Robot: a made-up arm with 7 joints.
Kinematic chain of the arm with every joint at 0, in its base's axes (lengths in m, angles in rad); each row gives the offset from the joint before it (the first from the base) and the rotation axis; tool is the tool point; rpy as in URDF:
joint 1: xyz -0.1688 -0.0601 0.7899 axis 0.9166 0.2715 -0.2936
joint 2: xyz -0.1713 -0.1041 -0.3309 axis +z
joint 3: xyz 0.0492 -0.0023 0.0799 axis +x
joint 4: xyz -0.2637 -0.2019 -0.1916 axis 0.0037 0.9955 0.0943
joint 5: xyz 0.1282 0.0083 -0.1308 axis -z
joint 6: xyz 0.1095 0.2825 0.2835 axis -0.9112 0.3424 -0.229
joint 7: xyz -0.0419 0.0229 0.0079 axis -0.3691 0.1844 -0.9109
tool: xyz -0.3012 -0.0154 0.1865 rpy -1.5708 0 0
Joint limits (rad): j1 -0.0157..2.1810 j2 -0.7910..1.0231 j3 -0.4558..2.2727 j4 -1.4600..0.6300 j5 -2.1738..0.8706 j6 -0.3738..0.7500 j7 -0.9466..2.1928
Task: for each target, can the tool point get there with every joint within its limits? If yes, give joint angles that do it. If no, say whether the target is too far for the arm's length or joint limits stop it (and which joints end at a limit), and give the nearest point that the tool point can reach.
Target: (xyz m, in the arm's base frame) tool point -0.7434 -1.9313 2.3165
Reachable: no: too far | nearest point -0.4371 -0.4504 1.5483 | short by 1.696 m
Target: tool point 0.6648 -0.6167 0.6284
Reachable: no: joint limits stop it (at a limit: joint 1, joint 2, joint 5, joint 7) | nearest point 0.2694 -0.3427 0.6058 | short by 0.482 m
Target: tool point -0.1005 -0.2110 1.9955
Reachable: no: joint limits stop it (at a limit: joint 1, joint 5) | nearest point -0.1362 -0.1448 1.8187 | short by 0.192 m
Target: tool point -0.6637 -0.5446 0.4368
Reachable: yes | joints 0.5456 0.8821 0.7043 0.4037 -1.2580 0.4404 0.8163
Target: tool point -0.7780 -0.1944 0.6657
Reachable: yes | joints 1.4928 0.4810 1.8276 -0.7845 -0.0452 0.0320 0.9247
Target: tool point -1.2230 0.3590 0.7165
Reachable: yes | joints 1.3397 0.6821 1.3944 -0.7108 -1.7462 -0.1740 1.5301
